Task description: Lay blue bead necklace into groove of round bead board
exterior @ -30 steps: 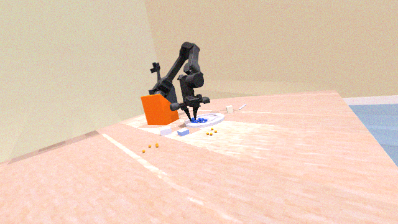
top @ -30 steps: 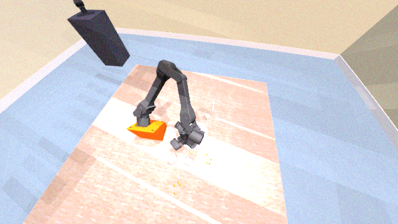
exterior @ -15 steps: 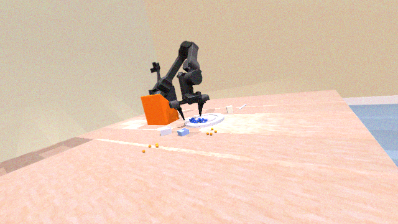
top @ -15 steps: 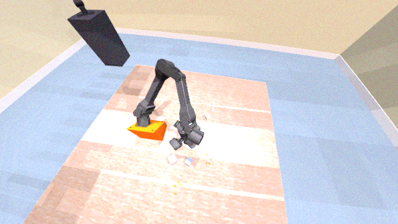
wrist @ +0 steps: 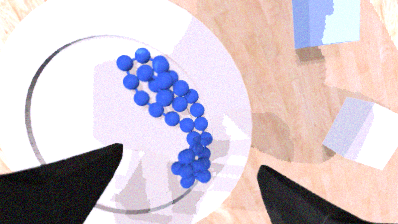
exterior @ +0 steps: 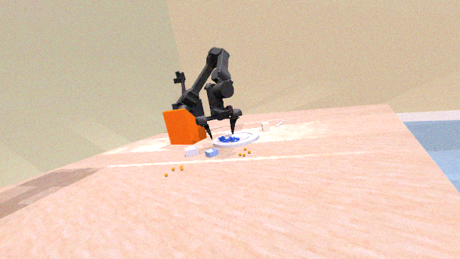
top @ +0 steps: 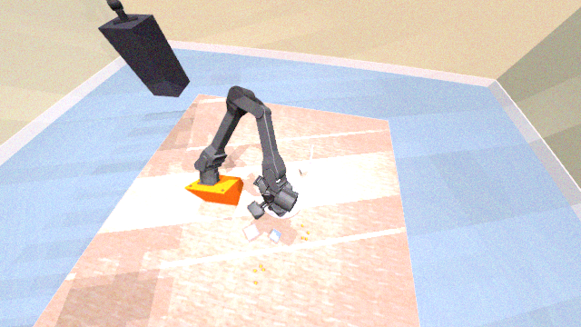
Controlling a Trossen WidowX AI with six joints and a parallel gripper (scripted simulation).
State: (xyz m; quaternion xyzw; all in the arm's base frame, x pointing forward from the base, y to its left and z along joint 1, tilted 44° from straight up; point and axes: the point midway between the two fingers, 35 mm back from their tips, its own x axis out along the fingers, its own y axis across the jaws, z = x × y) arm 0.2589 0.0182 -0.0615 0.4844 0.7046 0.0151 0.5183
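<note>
My gripper tip is now 40 mm short of the round white bead board, 40 mm to the right of it and 20 mm above it. Also, from my gripper tip: white block: 70 mm behind, 120 mm to the right, 20 mm below; then light blue cube: 30 mm ahead, 120 mm to the right, 20 mm below; then beige cube: 120 mm ahead, 180 mm to the left, 10 mm below.
</note>
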